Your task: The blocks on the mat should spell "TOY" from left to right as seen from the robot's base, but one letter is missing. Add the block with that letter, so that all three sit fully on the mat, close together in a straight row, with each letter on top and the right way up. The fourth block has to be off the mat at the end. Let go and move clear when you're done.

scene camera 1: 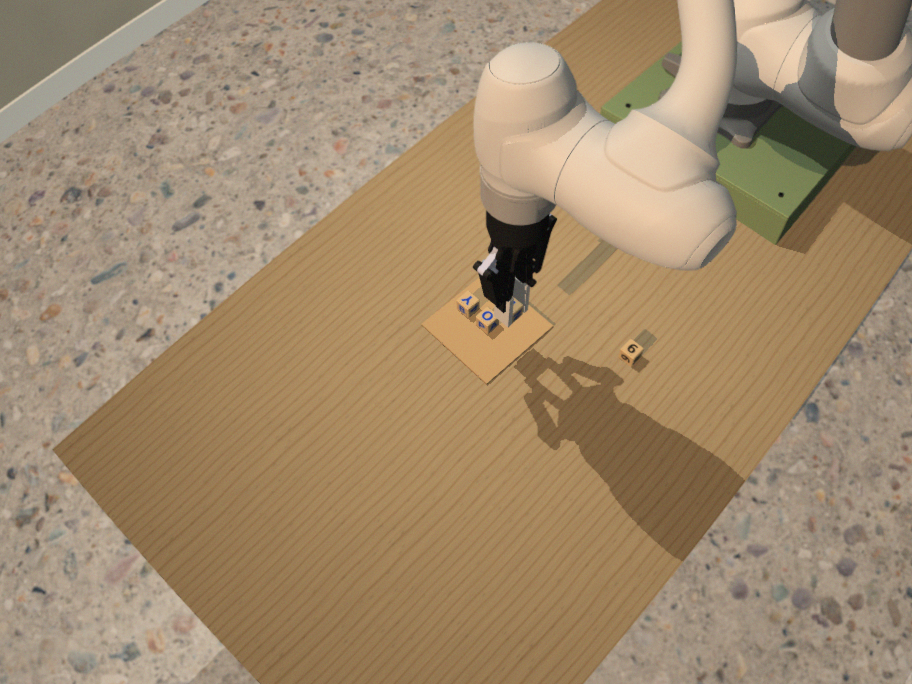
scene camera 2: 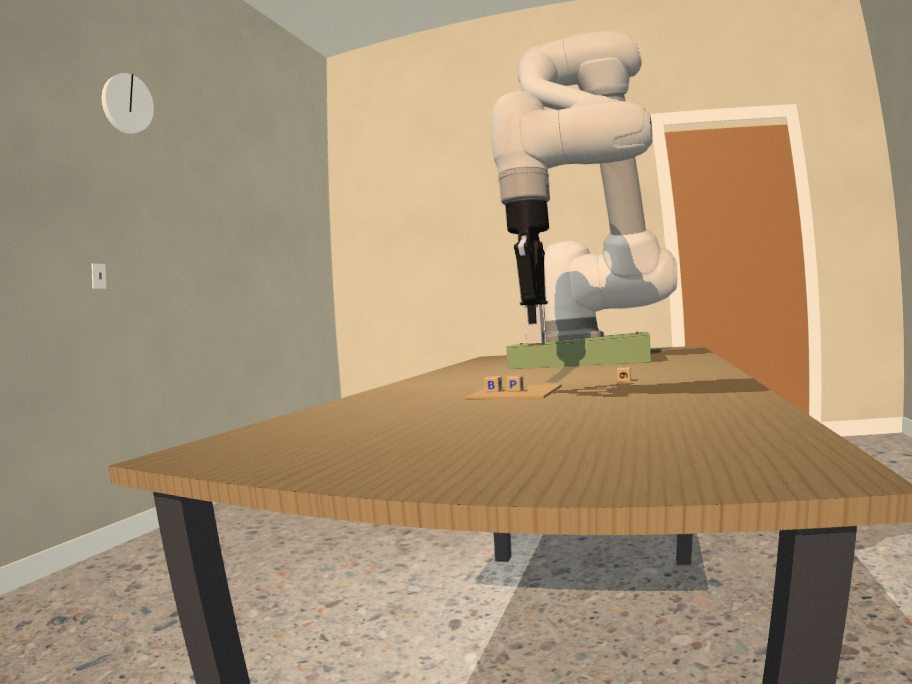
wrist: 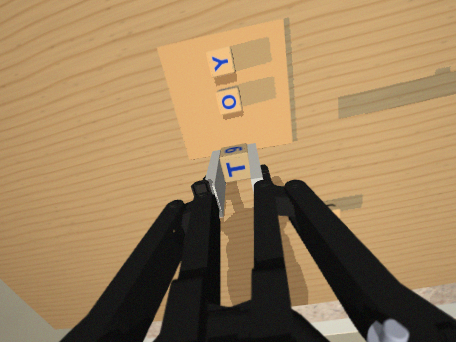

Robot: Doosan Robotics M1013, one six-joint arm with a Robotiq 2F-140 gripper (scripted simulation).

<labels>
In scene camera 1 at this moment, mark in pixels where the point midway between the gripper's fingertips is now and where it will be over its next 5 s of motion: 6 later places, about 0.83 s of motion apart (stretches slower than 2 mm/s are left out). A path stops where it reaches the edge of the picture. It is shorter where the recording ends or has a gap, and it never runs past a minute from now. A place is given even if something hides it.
My gripper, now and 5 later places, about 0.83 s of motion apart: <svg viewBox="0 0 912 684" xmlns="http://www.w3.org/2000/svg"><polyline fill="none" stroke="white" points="510,313 508,339 507,339 511,322 512,298 513,279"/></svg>
</labels>
